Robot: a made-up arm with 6 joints.
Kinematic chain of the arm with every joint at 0, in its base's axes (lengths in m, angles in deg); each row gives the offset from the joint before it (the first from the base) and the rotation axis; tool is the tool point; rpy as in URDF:
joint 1: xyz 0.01 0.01 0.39 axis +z
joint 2: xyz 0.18 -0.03 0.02 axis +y
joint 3: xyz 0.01 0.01 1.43 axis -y
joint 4: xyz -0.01 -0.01 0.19 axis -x
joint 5: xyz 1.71 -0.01 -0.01 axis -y
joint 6: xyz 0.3 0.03 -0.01 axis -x
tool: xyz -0.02 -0.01 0.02 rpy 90 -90 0
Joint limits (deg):
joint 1: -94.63..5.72
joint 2: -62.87..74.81
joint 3: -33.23..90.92
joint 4: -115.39..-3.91
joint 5: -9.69..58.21
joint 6: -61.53..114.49
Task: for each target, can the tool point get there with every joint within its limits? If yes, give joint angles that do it. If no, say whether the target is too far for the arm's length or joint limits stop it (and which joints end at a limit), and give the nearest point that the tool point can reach.
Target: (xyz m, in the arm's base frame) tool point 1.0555 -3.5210 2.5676
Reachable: no: too far | nearest point 0.8888 -2.9581 2.2060 | short by 0.689 m
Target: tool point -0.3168 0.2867 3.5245
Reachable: yes | joints -60.62 -35.46 40.85 -72.28 29.25 -44.05
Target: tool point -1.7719 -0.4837 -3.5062
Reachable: no: too far | nearest point -0.2565 -1.1358 -1.1328 | short by 2.890 m
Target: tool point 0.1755 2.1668 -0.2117
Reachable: no: joint limits stop it (at a limit: joint 1, joint 2, joint 3, joint 5) | nearest point 0.2195 2.9268 1.5007 | short by 1.874 m
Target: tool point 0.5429 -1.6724 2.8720
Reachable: yes | joints -66.62 -1.96 21.09 -51.37 45.58 -8.43
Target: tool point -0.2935 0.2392 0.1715
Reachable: no: joint limits stop it (at a limit: joint 1, joint 2, joint 3, joint 4, joint 5) | nearest point -0.3147 -1.0472 -1.0080 | short by 1.745 m
